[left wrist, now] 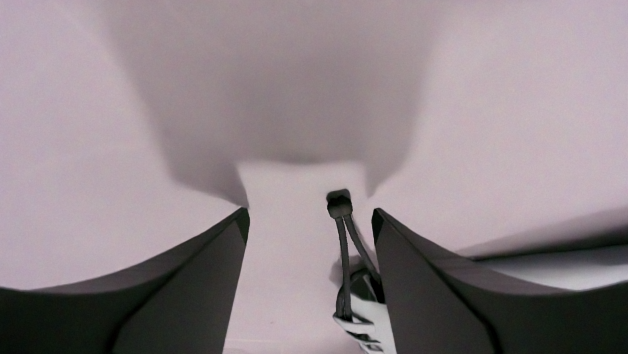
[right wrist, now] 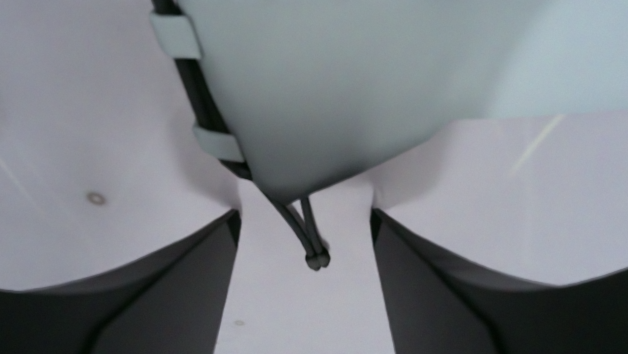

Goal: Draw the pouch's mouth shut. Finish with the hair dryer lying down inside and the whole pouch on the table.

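The pale grey pouch [left wrist: 565, 267] [right wrist: 340, 85] lies on the table. In the left wrist view its gathered mouth corner shows beside the right finger, with a dark cord [left wrist: 344, 250] running out to a small dark knot [left wrist: 340, 205]. My left gripper [left wrist: 310, 212] is open above the table, the knot between its fingertips in view, not gripped. In the right wrist view a dark cord [right wrist: 200, 95] runs through loops along the pouch's edge and ends in a knot [right wrist: 317, 259]. My right gripper [right wrist: 305, 214] is open, with the cord end between its fingers, not gripped. The hair dryer does not show.
The pale table top [left wrist: 75, 200] [right wrist: 490, 240] lies under both grippers. The fingers cast shadows on it. A small ring-shaped mark [right wrist: 96, 198] shows on the table at the left in the right wrist view.
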